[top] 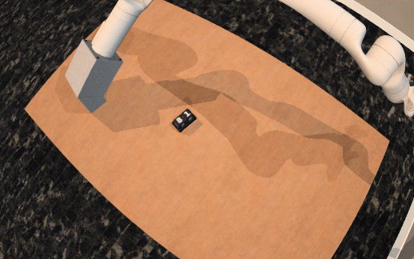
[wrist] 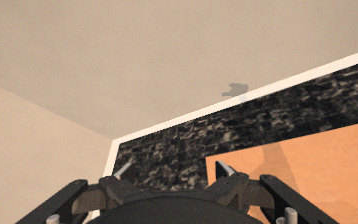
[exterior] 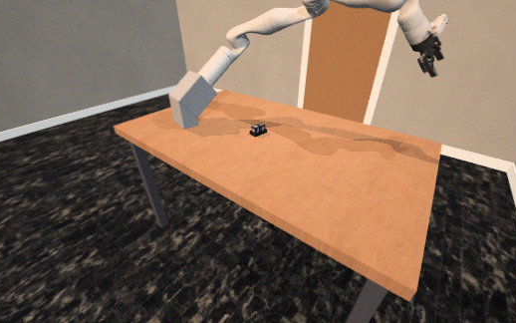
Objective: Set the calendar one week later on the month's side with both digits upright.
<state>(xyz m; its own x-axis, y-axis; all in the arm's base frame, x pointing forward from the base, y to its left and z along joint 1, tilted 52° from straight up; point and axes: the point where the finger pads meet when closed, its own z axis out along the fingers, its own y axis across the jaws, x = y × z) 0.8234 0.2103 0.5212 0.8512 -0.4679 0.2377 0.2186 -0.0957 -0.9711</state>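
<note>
Now: hand 500 mm past the black calendar tray, 460 mm to the left of it and 310 mm above it.
</note>
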